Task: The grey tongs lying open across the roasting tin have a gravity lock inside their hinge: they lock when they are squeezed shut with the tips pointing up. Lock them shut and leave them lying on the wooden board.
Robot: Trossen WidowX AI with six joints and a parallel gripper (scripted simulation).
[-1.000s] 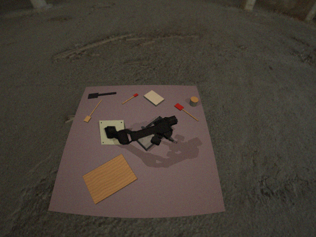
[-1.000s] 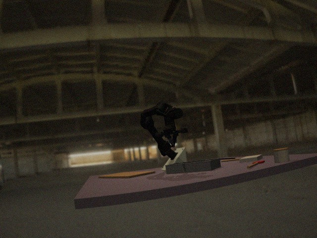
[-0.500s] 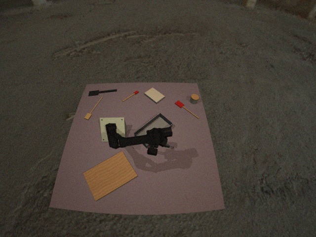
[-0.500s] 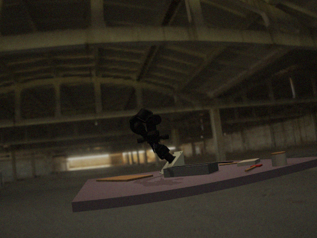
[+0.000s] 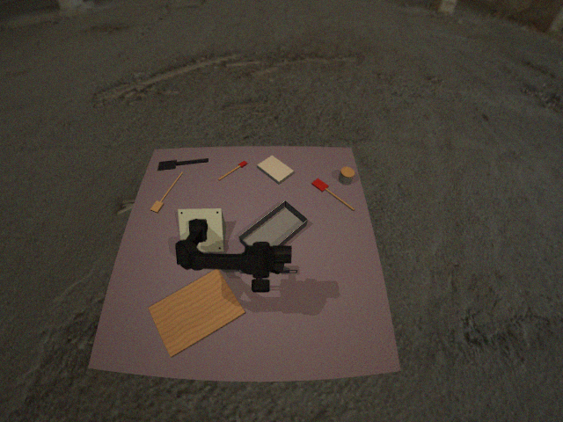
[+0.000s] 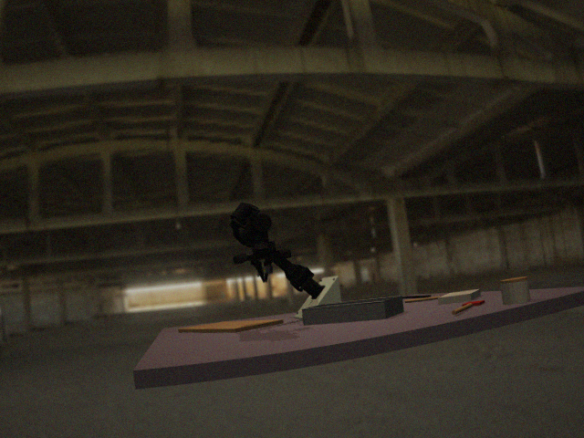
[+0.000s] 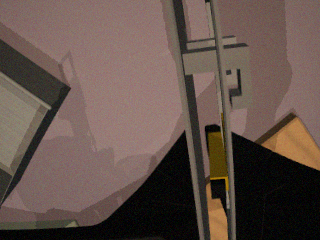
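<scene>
Now: the wooden board 290 mm behind my gripper tip, 150 mm below it and 110 mm to the right of it. From my gripper tip the other things lie so: grey roasting tin (270 mm to the left, 130 mm below, 50 mm ahead); white block (690 mm to the left, 150 mm below, 70 mm ahead); yellow piece (40 mm above, 20 mm ahead).
</scene>
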